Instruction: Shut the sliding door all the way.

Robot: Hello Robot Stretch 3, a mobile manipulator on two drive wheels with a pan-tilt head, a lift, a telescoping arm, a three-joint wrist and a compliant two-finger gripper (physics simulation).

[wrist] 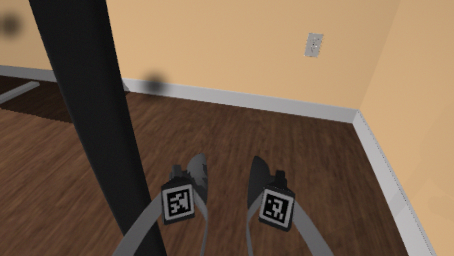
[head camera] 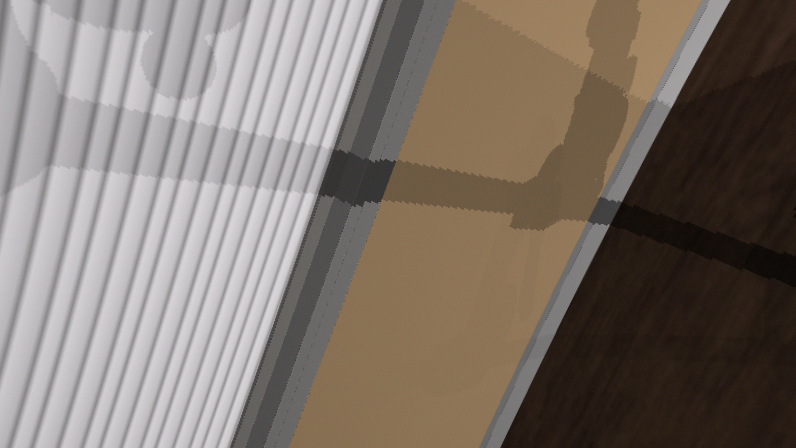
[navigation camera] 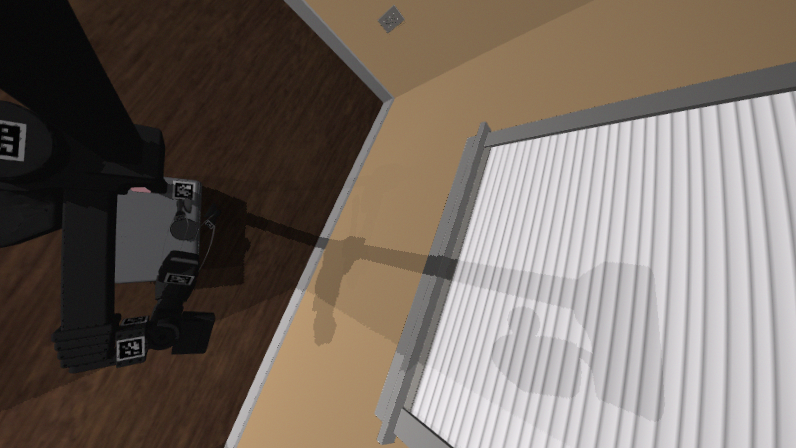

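Seen in the pictures: gripper, fingertip midpoint: (wrist: 227,172) (navigation camera: 202,200); robot's base, link origin: (navigation camera: 183,227).
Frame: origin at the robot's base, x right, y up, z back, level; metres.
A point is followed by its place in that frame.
The sliding door does not show in any of the three views. My gripper (wrist: 227,172) {y 0.505, x -0.087, z -0.034 m} is open in the wrist view, its two fingertips apart with bare floor seen between them and no object held. It points toward the wall and floor near a room corner. In the navigation view my folded arm (navigation camera: 88,261) {y 0.732, x 0.016, z 0.102 m} and wrist are at the left, above the robot's base (navigation camera: 142,239) {y 0.160, x 0.034, z 0.101 m}; the finger opening is too unclear to tell there.
A window with white pleated blinds (head camera: 111,278) {y 1.061, x -0.060, z -0.616 m} (navigation camera: 696,211) {y 1.286, x -0.098, z -0.633 m} and a grey frame (navigation camera: 640,108) {y 1.205, x -0.330, z -0.725 m} is on the tan wall (head camera: 417,278) {y 0.594, x -0.076, z -0.629 m} (navigation camera: 356,311) {y 0.512, x 0.261, z -0.478 m} (wrist: 225,45) {y 0.349, x -1.137, z -0.250 m}. A pale baseboard (head camera: 557,311) {y 0.049, x -0.171, z -0.657 m} (navigation camera: 267,367) {y 0.077, x 0.615, z -0.305 m} (wrist: 235,100) {y 0.037, x -1.093, z -0.314 m} borders the dark wood floor (head camera: 696,278) {y 0.000, x -0.067, z -0.388 m} (navigation camera: 261,128) {y 0.000, x -0.453, z -0.260 m} (wrist: 310,165) {y 0.000, x -0.540, z -0.514 m}. A wall outlet (navigation camera: 391,19) {y 0.406, x -0.950, z -0.654 m} (wrist: 314,45) {y 0.400, x -0.948, z -0.660 m} is near the corner.
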